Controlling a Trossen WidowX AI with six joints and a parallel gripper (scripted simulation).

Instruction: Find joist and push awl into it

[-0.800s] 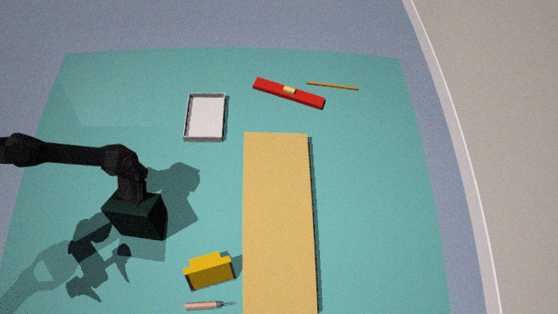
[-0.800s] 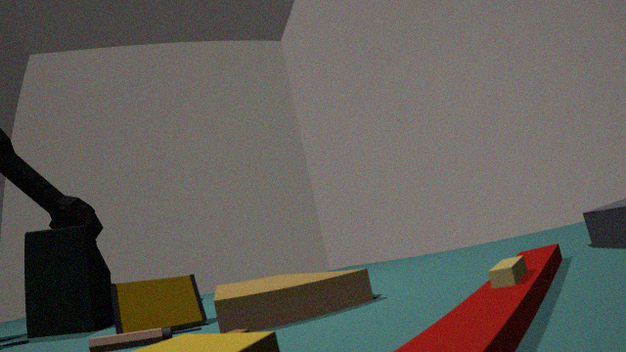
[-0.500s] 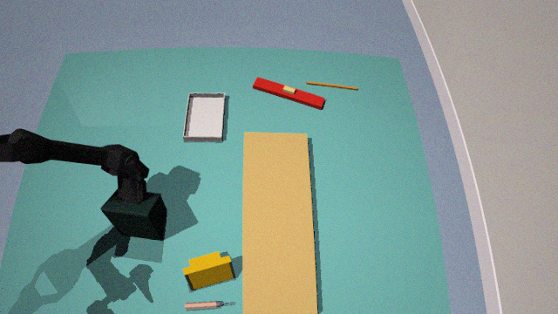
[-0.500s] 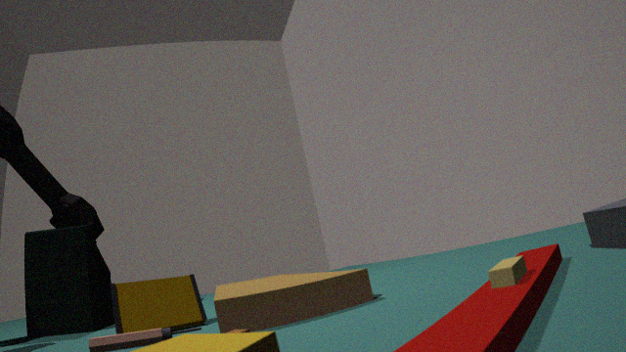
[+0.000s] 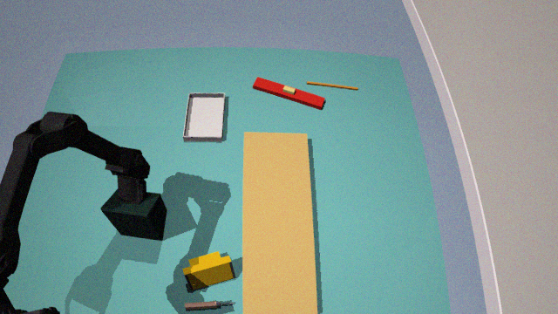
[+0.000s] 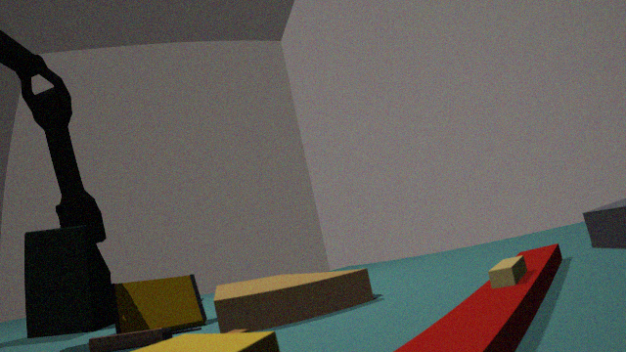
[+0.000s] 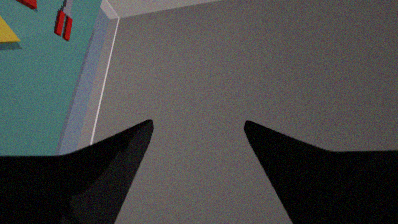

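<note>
Now: gripper tip 12 cm short of the stud finder, 35 cm to the right of it and 42 cm above it. Round my gripper tip: square indicator (11 cm ahead, 36 cm to the left, 42 cm below); awl (17 cm ahead, 26 cm to the left, 43 cm below); dark box (62 cm ahead, 4 cm to the left, 42 cm below).
</note>
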